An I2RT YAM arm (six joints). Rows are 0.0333 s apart.
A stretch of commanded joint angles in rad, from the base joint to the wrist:
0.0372, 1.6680, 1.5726, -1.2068, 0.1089, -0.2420
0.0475, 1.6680, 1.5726, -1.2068, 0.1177, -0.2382
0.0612, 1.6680, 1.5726, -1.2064, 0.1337, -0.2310
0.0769, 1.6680, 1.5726, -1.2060, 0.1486, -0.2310
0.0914, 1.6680, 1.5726, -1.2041, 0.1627, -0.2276
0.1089, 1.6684, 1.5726, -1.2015, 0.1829, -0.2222
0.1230, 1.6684, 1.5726, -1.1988, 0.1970, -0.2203
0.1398, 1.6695, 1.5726, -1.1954, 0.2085, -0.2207
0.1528, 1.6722, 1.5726, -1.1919, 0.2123, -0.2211
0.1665, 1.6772, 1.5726, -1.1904, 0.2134, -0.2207
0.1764, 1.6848, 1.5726, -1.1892, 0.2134, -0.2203
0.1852, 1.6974, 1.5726, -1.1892, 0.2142, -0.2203
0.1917, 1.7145, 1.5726, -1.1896, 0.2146, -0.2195
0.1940, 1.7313, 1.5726, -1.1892, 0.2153, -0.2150
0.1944, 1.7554, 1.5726, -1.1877, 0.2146, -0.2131
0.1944, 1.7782, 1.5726, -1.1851, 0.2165, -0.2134
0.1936, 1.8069, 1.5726, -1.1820, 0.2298, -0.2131
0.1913, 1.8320, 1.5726, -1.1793, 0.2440, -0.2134
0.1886, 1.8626, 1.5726, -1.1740, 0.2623, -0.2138
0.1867, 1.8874, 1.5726, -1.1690, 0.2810, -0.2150
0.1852, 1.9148, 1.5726, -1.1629, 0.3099, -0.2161
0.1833, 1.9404, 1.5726, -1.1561, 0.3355, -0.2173
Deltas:
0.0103, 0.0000, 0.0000, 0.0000, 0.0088, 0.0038
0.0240, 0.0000, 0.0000, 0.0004, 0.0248, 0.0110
0.0397, 0.0000, 0.0000, 0.0008, 0.0397, 0.0110
0.0542, 0.0000, 0.0000, 0.0027, 0.0538, 0.0144
0.0717, 0.0004, 0.0000, 0.0053, 0.0740, 0.0198
0.0858, 0.0004, 0.0000, 0.0080, 0.0881, 0.0217
0.1026, 0.0015, 0.0000, 0.0114, 0.0996, 0.0213
0.1156, 0.0042, 0.0000, 0.0149, 0.1034, 0.0209
0.1293, 0.0092, 0.0000, 0.0164, 0.1045, 0.0213
0.1392, 0.0168, 0.0000, 0.0176, 0.1045, 0.0217
0.1480, 0.0294, 0.0000, 0.0176, 0.1053, 0.0217
0.1545, 0.0465, 0.0000, 0.0172, 0.1057, 0.0225
0.1568, 0.0633, 0.0000, 0.0176, 0.1064, 0.0270
0.1572, 0.0874, 0.0000, 0.0191, 0.1057, 0.0289
0.1572, 0.1102, 0.0000, 0.0217, 0.1076, 0.0286
0.1564, 0.1389, 0.0000, 0.0248, 0.1209, 0.0289
0.1541, 0.1640, 0.0000, 0.0275, 0.1351, 0.0286
0.1514, 0.1946, 0.0000, 0.0328, 0.1534, 0.0282
0.1495, 0.2194, 0.0000, 0.0378, 0.1721, 0.0270
0.1480, 0.2468, 0.0000, 0.0439, 0.2010, 0.0259
0.1461, 0.2724, 0.0000, 0.0507, 0.2266, 0.0247

